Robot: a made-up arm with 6 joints. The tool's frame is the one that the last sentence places.
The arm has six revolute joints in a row. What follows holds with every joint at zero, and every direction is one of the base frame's. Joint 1 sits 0.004 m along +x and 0.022 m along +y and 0.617 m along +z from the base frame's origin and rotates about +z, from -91.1 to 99.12 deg. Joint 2 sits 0.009 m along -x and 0.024 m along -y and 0.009 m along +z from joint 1 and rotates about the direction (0.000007, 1, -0.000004), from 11.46 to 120.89 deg. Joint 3 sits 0.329 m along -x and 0.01 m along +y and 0.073 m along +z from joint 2 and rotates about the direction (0.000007, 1, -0.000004), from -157.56 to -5.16 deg. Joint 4 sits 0.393 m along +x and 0.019 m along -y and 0.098 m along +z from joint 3 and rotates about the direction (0.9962, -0.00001, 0.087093), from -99.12 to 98.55 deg. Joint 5 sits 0.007 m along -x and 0.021 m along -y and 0.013 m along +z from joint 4 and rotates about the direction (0.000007, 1, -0.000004), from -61.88 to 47.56 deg. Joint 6 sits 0.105 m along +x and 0.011 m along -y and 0.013 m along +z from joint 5 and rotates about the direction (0.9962, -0.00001, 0.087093), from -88.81 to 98.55 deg. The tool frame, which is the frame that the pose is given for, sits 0.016 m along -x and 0.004 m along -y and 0.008 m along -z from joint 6; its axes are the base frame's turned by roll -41.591, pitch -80.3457 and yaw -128.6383 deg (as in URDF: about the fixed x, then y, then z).
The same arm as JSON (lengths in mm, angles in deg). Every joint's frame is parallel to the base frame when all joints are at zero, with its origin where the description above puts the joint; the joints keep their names.
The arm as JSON. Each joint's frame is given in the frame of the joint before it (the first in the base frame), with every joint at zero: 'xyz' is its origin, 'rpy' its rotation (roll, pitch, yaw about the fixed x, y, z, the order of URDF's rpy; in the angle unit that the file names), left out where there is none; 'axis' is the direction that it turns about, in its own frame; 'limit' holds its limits. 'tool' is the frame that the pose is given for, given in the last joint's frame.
{"units": {"length": "mm", "angle": "deg"}, "joints": [
  {"name": "joint 1", "type": "revolute", "origin": {"xyz": [4.0, 22.0, 617.0]}, "axis": [0.0, 0.0, 1.0], "limit": {"lower": -91.1, "upper": 99.12}},
  {"name": "joint 2", "type": "revolute", "origin": {"xyz": [-9.0, -24.0, 9.0]}, "axis": [0.0, 1.0, 0.0], "limit": {"lower": 11.46, "upper": 120.89}},
  {"name": "joint 3", "type": "revolute", "origin": {"xyz": [-329.0, 10.0, 73.0]}, "axis": [0.0, 1.0, 0.0], "limit": {"lower": -157.56, "upper": -5.16}},
  {"name": "joint 4", "type": "revolute", "origin": {"xyz": [393.0, -19.0, 98.0]}, "axis": [0.9962, 0.0, 0.0871], "limit": {"lower": -99.12, "upper": 98.55}},
  {"name": "joint 5", "type": "revolute", "origin": {"xyz": [-7.0, -21.0, 13.0]}, "axis": [0.0, 1.0, 0.0], "limit": {"lower": -61.88, "upper": 47.56}},
  {"name": "joint 6", "type": "revolute", "origin": {"xyz": [105.0, -11.0, 13.0]}, "axis": [0.9962, 0.0, 0.0871], "limit": {"lower": -88.81, "upper": 98.55}}
], "tool": {"origin": {"xyz": [-16.0, -4.0, -8.0], "rpy": [-41.59, -80.35, -128.64]}}}

